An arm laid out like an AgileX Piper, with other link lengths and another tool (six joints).
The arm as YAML. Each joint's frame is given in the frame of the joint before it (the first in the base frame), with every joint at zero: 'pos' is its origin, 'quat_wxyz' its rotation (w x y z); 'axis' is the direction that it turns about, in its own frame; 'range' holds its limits. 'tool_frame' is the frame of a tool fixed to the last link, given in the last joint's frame.
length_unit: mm
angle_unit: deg
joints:
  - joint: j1
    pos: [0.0, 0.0, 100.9]
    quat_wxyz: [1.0, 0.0, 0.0, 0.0]
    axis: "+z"
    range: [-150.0, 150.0]
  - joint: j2
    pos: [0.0, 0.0, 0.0]
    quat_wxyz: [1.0, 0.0, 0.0, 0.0]
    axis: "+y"
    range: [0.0, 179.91]
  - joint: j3
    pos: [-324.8, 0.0, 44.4]
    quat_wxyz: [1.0, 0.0, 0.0, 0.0]
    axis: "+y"
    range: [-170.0, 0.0]
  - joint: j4
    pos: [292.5, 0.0, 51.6]
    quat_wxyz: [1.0, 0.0, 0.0, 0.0]
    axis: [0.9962, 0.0, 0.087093]
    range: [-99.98, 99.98]
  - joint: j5
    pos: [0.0, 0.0, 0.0]
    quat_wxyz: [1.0, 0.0, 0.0, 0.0]
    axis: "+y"
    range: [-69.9, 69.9]
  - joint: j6
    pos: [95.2, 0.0, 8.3]
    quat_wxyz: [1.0, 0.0, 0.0, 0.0]
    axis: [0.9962, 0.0, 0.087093]
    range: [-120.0, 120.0]
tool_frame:
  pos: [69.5, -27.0, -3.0]
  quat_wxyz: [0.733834, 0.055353, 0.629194, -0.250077]
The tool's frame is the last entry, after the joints.
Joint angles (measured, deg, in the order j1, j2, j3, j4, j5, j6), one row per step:
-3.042, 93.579, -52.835, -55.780, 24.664, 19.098
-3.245, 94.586, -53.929, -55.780, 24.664, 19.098
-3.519, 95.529, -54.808, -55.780, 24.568, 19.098
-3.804, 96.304, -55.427, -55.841, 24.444, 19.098
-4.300, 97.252, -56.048, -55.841, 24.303, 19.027
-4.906, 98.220, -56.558, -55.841, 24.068, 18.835
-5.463, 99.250, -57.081, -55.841, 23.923, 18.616
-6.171, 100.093, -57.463, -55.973, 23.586, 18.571
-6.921, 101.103, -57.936, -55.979, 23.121, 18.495
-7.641, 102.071, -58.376, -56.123, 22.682, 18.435
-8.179, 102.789, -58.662, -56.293, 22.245, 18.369
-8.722, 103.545, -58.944, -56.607, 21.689, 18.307
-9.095, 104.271, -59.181, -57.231, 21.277, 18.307
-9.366, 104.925, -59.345, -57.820, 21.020, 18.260
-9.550, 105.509, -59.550, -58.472, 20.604, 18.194
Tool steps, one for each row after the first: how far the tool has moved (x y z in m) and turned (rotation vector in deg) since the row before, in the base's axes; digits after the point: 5 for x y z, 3 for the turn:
0.00565, -0.00181, -0.00065, -0.005, -0.087, -0.203
0.00465, -0.00212, -0.00157, 0.047, 0.007, -0.210
0.00337, -0.00214, -0.00191, 0.016, 0.085, -0.166
0.00311, -0.00370, -0.00332, 0.045, 0.270, -0.350
0.00258, -0.00436, -0.00418, 0.032, 0.390, -0.310
0.00252, -0.00423, -0.00468, -0.012, 0.502, -0.301
0.00174, -0.00508, -0.00401, 0.067, 0.282, -0.373
0.00228, -0.00521, -0.00493, 0.221, 0.278, -0.386
0.00209, -0.00515, -0.00474, 0.116, 0.290, -0.301
0.00157, -0.00369, -0.00371, 0.086, 0.200, -0.099
0.00186, -0.00361, -0.00391, 0.042, 0.182, 0.061
0.00189, -0.00270, -0.00373, -0.214, 0.301, 0.292
0.00137, -0.00210, -0.00368, -0.273, 0.415, 0.311
0.00215, -0.00118, -0.00281, -0.268, 0.226, 0.559

